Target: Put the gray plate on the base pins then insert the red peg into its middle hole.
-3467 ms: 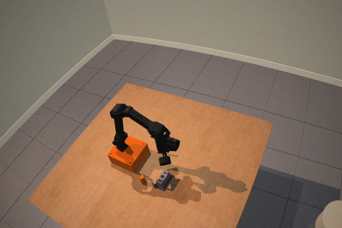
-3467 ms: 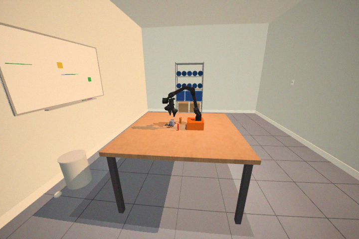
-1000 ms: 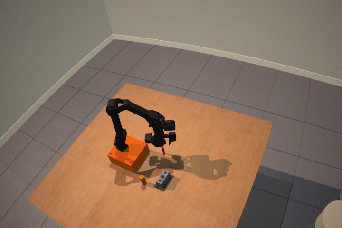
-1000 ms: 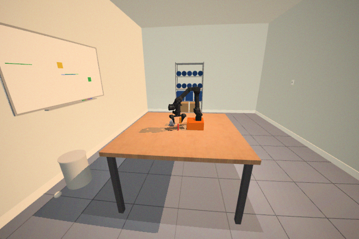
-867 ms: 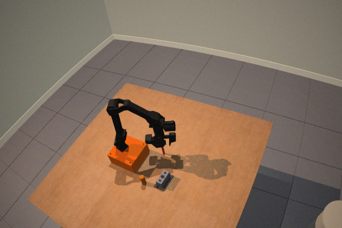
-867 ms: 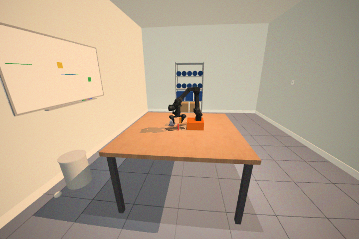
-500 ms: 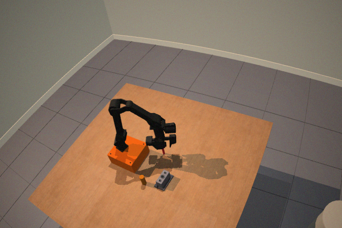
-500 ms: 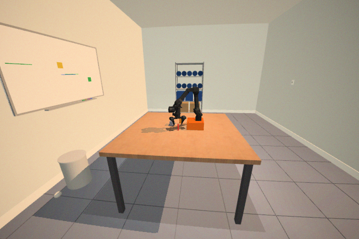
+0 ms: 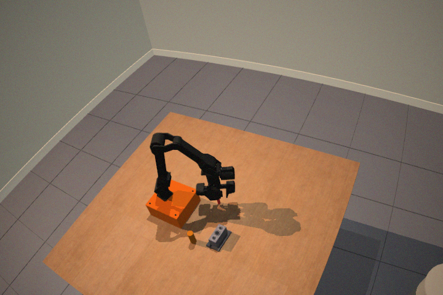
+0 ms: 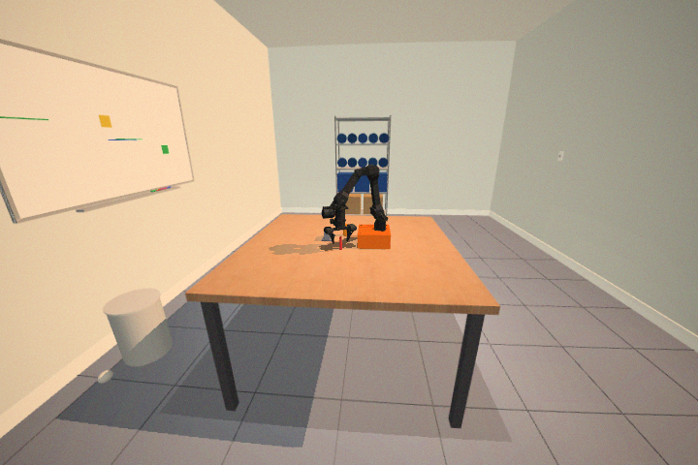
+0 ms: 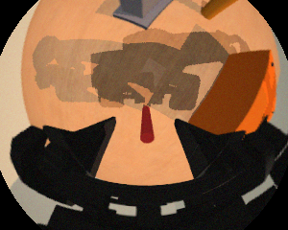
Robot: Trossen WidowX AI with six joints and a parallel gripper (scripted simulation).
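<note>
The red peg is right at my gripper tip. Round my gripper tip: gray plate: 130 mm ahead, 160 mm to the right; then gray base: 140 mm ahead, 160 mm to the right, 40 mm below; then orange cylinder: 40 mm ahead, 250 mm to the right.
</note>
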